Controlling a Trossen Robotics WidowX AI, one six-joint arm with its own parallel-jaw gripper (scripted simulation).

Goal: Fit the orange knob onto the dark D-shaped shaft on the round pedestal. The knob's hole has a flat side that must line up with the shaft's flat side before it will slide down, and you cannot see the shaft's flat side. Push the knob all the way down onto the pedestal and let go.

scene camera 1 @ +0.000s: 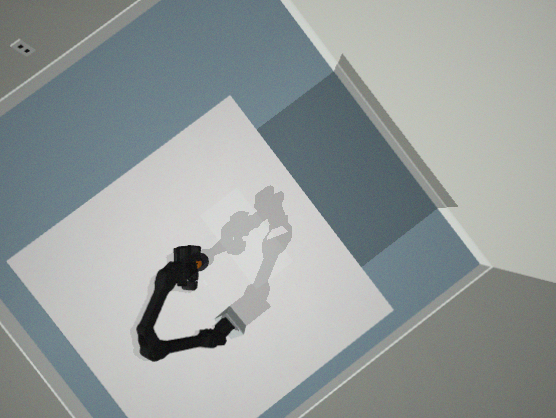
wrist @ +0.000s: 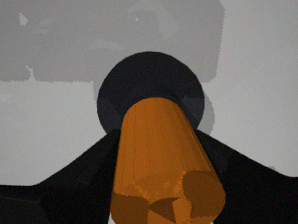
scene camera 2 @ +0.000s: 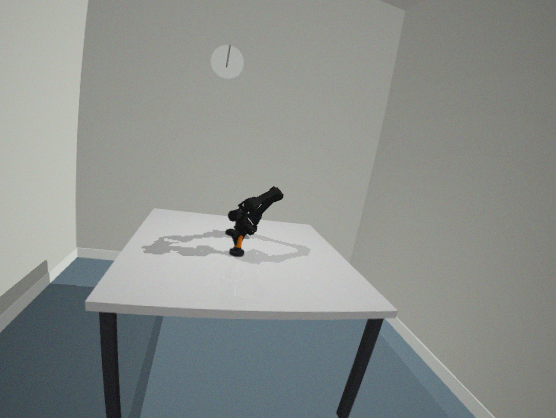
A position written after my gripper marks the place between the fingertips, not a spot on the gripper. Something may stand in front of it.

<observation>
My gripper (wrist: 156,136) holds an orange knob (wrist: 161,164). Further things: a pedestal (wrist: 141,75).
</observation>
